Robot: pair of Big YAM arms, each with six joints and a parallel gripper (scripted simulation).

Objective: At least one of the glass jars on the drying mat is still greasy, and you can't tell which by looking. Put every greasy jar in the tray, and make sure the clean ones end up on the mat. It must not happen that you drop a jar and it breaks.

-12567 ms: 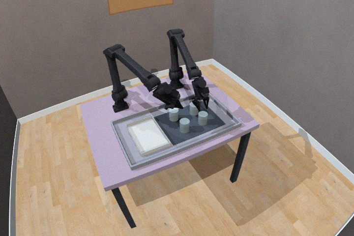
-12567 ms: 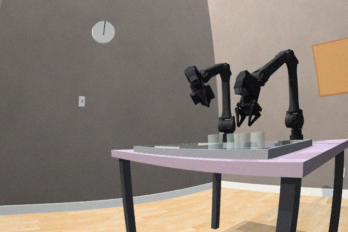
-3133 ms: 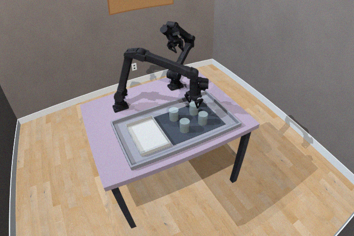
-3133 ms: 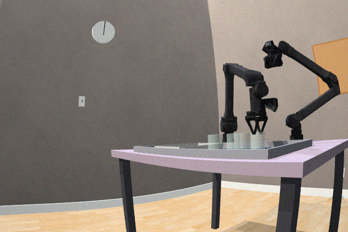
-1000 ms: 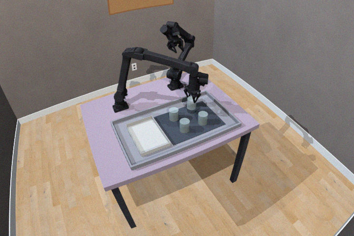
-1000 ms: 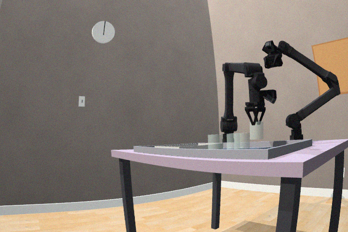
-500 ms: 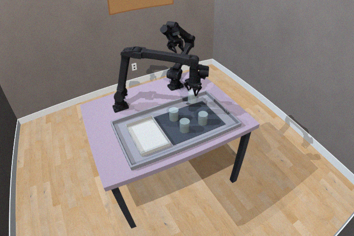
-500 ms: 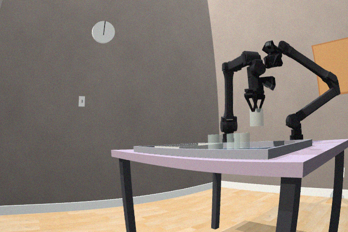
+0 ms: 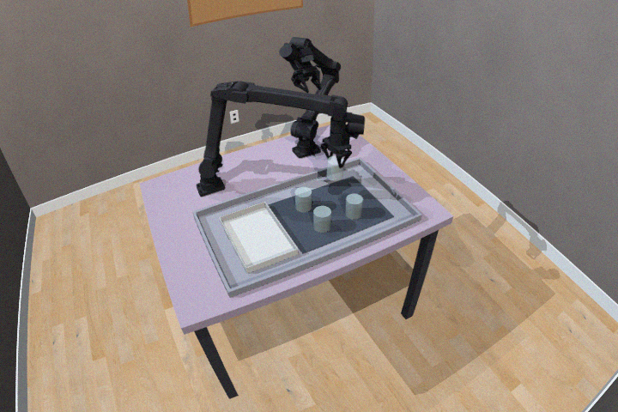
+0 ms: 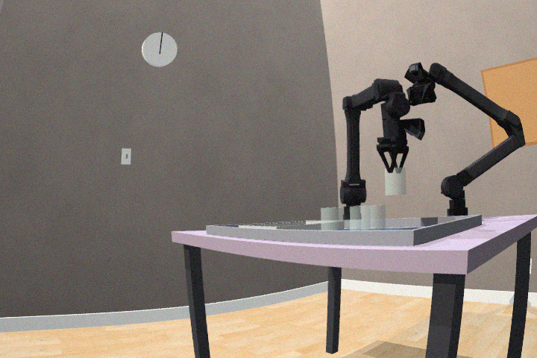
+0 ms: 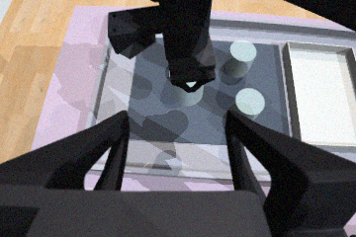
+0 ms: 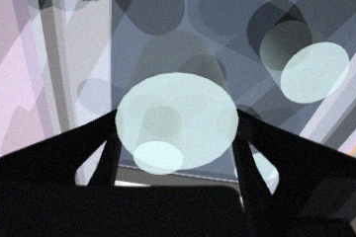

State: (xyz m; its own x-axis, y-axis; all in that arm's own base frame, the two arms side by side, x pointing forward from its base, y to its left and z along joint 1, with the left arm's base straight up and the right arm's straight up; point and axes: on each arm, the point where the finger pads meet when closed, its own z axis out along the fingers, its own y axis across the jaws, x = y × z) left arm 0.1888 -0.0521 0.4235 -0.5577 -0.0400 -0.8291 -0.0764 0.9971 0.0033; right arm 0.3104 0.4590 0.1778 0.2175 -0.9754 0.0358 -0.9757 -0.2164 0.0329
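Note:
Now: right hand 380 mm to the left of the white tray, 170 mm above it and 30 mm short of it. Round my right hand: dark drying mat 170 mm below, 60 mm to the right, 60 mm ahead.

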